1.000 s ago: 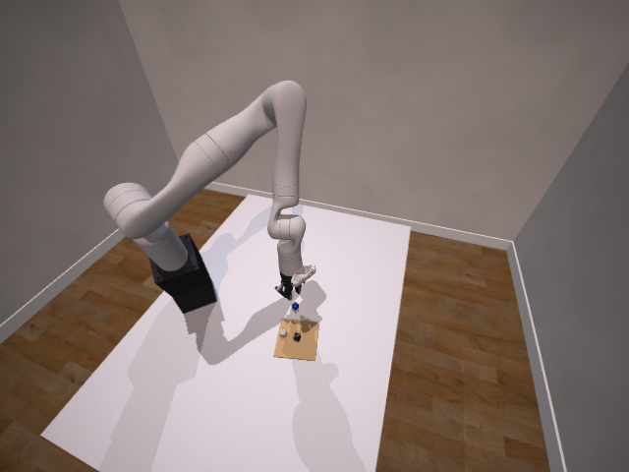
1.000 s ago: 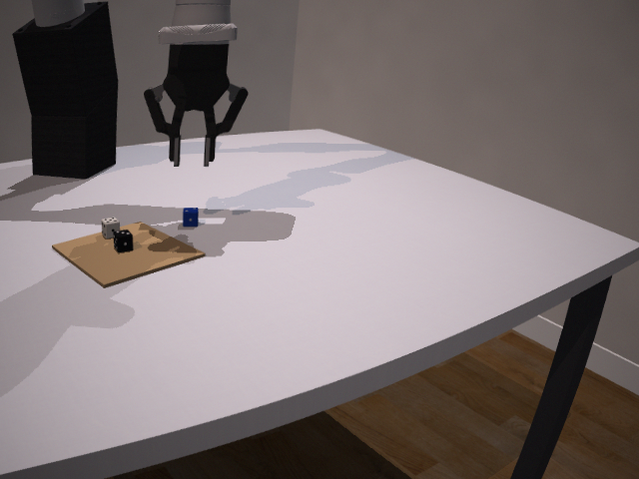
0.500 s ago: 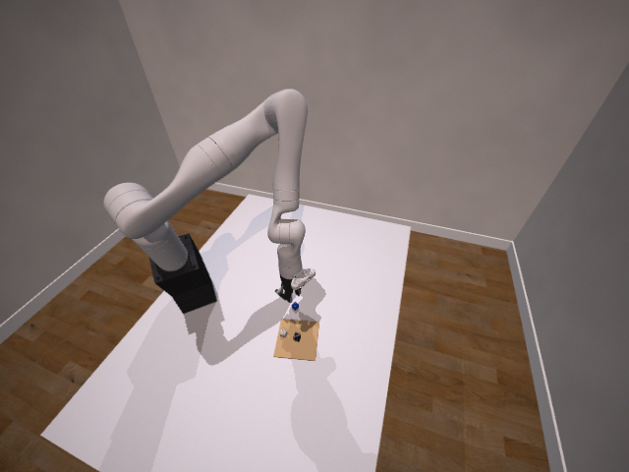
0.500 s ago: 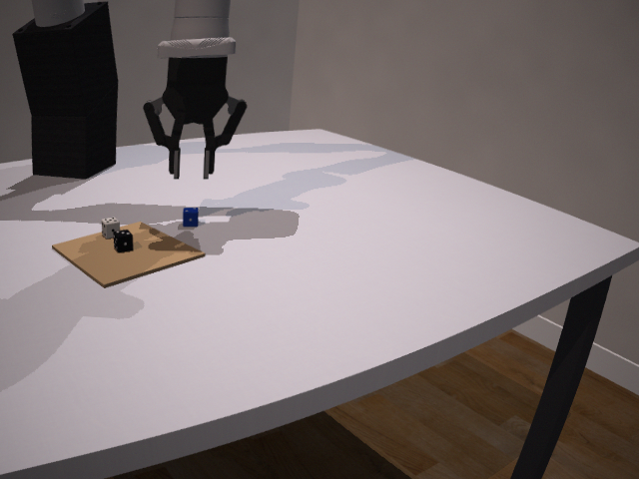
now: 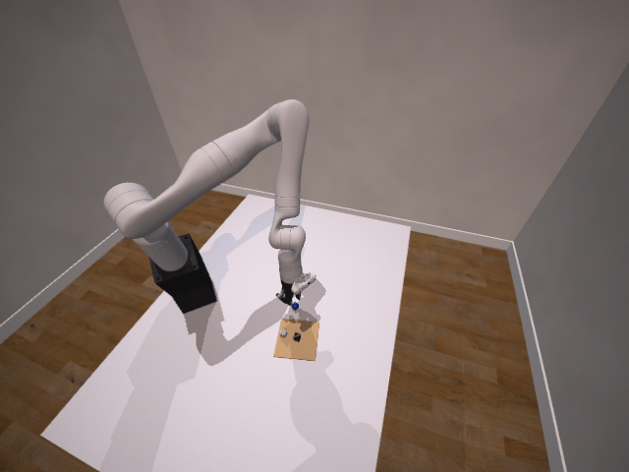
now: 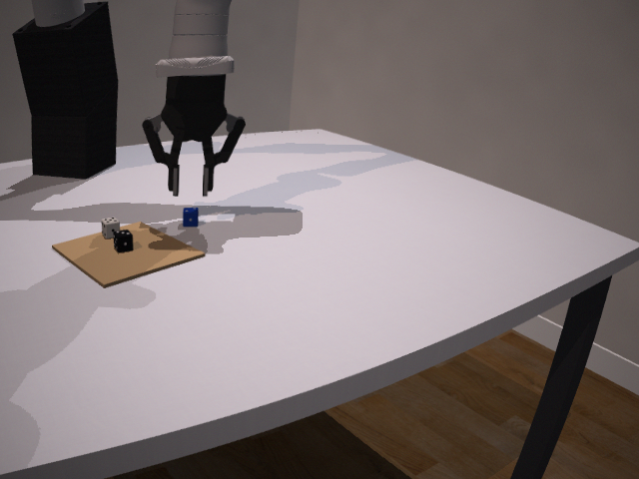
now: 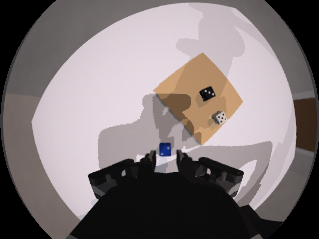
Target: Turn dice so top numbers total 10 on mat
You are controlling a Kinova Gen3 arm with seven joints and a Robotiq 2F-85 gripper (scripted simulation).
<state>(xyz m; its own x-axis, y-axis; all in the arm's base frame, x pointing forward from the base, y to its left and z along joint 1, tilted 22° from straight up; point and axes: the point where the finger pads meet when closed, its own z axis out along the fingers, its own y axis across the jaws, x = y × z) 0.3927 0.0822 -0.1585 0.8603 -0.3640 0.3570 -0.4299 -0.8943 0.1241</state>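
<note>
My gripper is now 50 mm above the blue die. From my hand the other things lie so: white die (120 mm to the right, 40 mm below); then tan mat (60 mm ahead, 110 mm to the right, 60 mm below); then black die (60 mm ahead, 120 mm to the right, 40 mm below).
</note>
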